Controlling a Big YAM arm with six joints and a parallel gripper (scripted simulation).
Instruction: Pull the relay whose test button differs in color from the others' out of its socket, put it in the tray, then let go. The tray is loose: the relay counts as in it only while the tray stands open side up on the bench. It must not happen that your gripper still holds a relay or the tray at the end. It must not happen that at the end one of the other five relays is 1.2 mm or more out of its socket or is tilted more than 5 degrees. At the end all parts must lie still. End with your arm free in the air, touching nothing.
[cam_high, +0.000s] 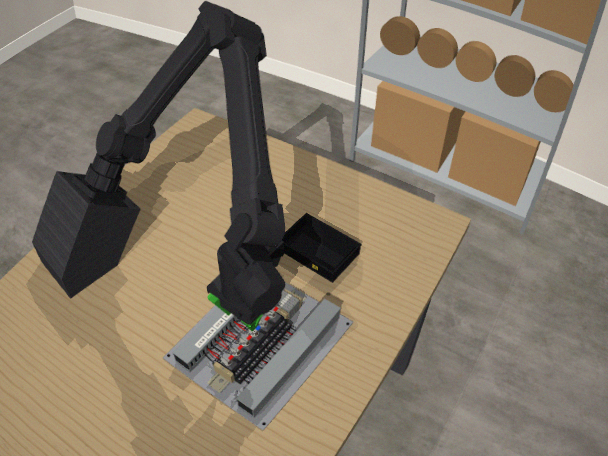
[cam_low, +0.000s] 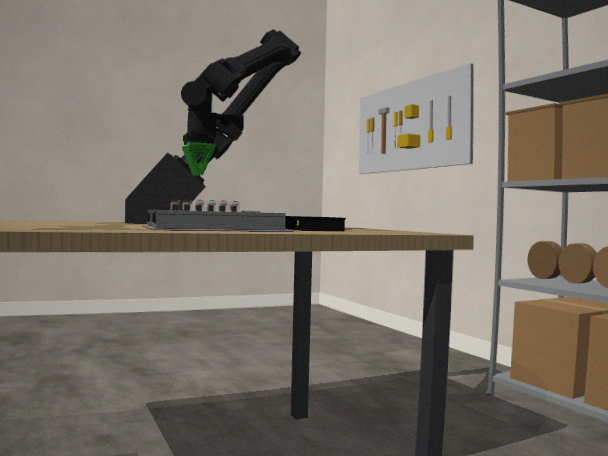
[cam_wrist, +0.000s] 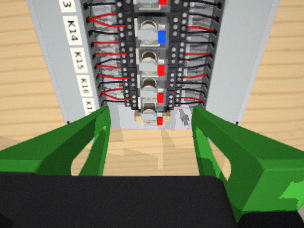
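The grey relay is 90 mm below my hand and 30 mm to the left of it. Also, from my hand: black tray (320 mm to the left, 120 mm below, 50 mm behind).
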